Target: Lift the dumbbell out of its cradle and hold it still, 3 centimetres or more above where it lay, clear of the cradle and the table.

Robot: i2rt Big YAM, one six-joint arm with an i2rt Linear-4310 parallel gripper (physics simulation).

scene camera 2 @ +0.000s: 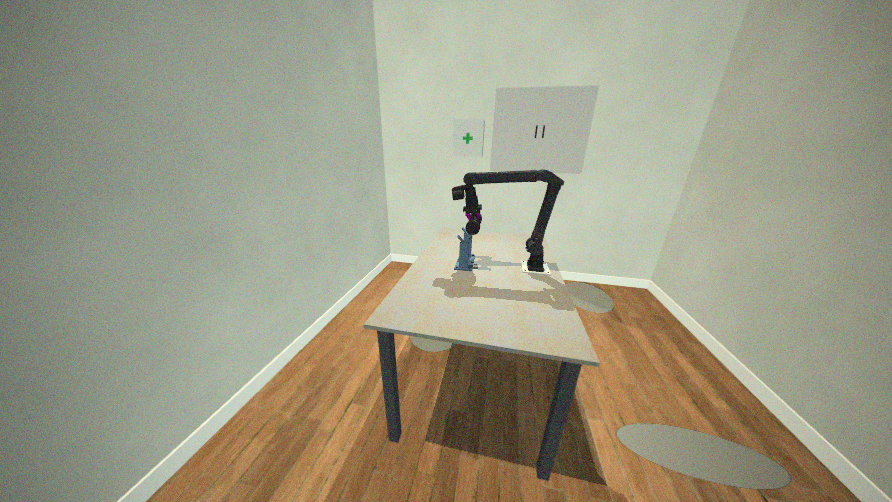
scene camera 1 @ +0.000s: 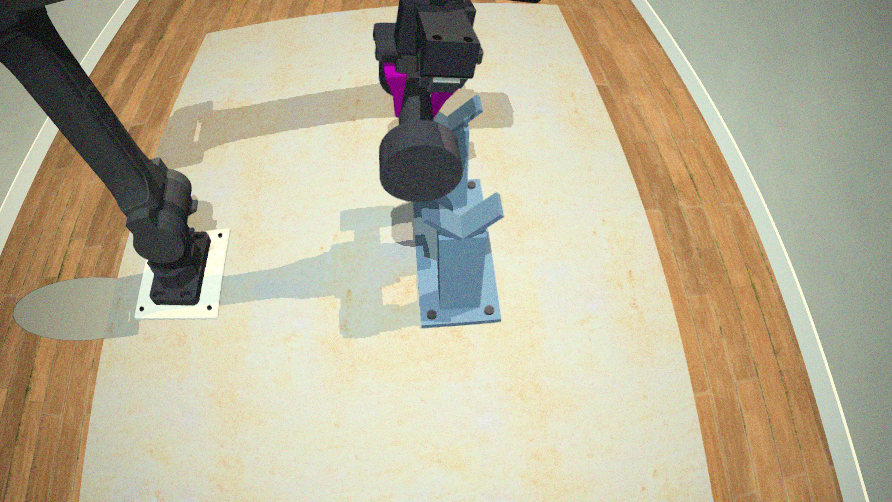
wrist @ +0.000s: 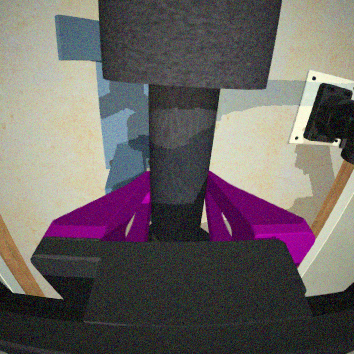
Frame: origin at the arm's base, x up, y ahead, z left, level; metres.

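Seen in the pictures: gripper, between the fingertips: (scene camera 1: 414,114) (wrist: 177,178); arm's base, origin of its link: (scene camera 2: 534,267) (scene camera 1: 181,270) (wrist: 324,113).
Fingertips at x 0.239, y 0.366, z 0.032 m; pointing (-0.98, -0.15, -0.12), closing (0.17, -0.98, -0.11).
Note:
Pixels of each thing's top centre, then the offset from my fingertips to it. Level surfaces: height alone.
- dark dumbbell, centre of its top: (wrist: 192,233) (scene camera 1: 413,79) (scene camera 2: 474,215) dz +0.003, dx +0.047, dy +0.001 m
- light-blue cradle, centre of its top: (wrist: 118,144) (scene camera 1: 454,148) (scene camera 2: 466,231) dz -0.002, dx -0.053, dy +0.043 m
- table, height of its surface: dx -0.247 m
The dark dumbbell (scene camera 1: 421,159) (scene camera 2: 473,227) (wrist: 182,125) has thick round heads and a straight handle. My gripper (scene camera 1: 416,109) (scene camera 2: 473,216) (wrist: 177,178), with magenta fingers, is shut on the handle. The light-blue cradle (scene camera 1: 461,268) (scene camera 2: 464,254) (wrist: 77,37) stands upright on the table, and its near V-shaped rest is empty. In scene camera 1 the near head shows up and left of that rest, overlapping the cradle's left side. In scene camera 2 the dumbbell shows beside the cradle's top, high above the table. The far head is mostly hidden; the exact gap to the cradle cannot be told.
The arm's base plate (scene camera 1: 212,274) (scene camera 2: 527,268) (wrist: 299,125) is on the table (scene camera 1: 374,399) (scene camera 2: 486,318), left of the cradle in scene camera 1. The cradle's base carries several dark bolts. Arm shadows fall across the table. A wall panel (scene camera 2: 561,112) is on the back wall.

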